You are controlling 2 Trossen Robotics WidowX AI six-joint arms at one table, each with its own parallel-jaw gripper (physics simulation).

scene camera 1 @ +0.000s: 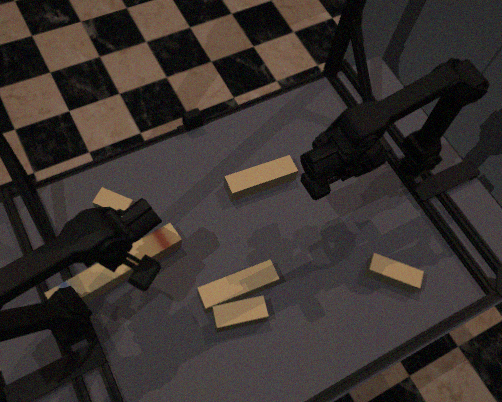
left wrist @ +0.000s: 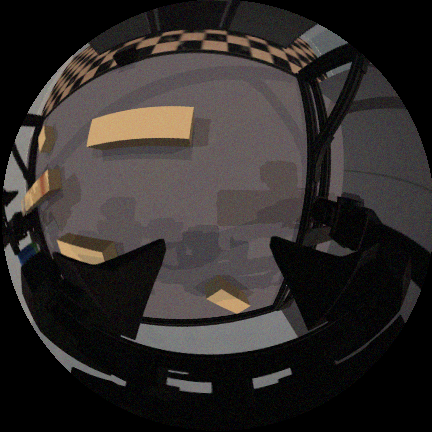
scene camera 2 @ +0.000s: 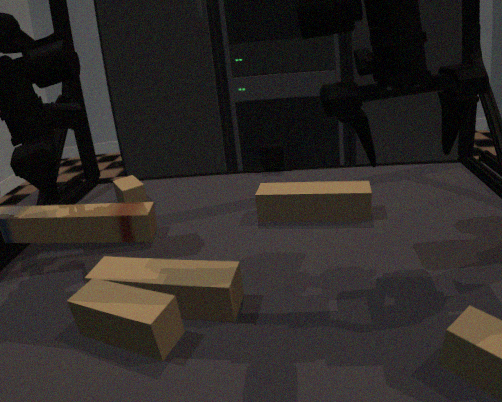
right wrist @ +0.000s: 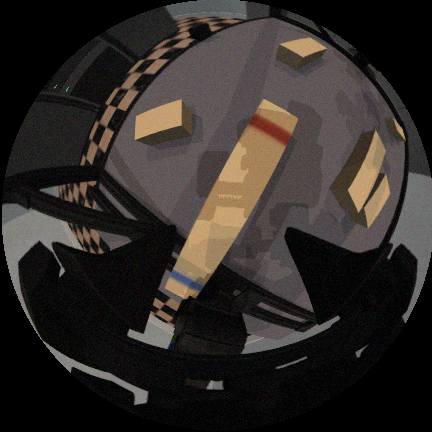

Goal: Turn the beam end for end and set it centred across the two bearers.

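Note:
The long beam lies level at the picture's left in scene camera 1, red band toward the table's middle, blue band at the outer end over the frame rail. Two longer plain blocks, apparently the bearers, lie roughly parallel: one farther back, one nearer the front. My right gripper is open above the beam. My left gripper is open and empty, raised right of the back bearer.
A short block lies close against the front bearer. Another short block lies at the right. A third lies behind the beam. Dark frame rails border the table.

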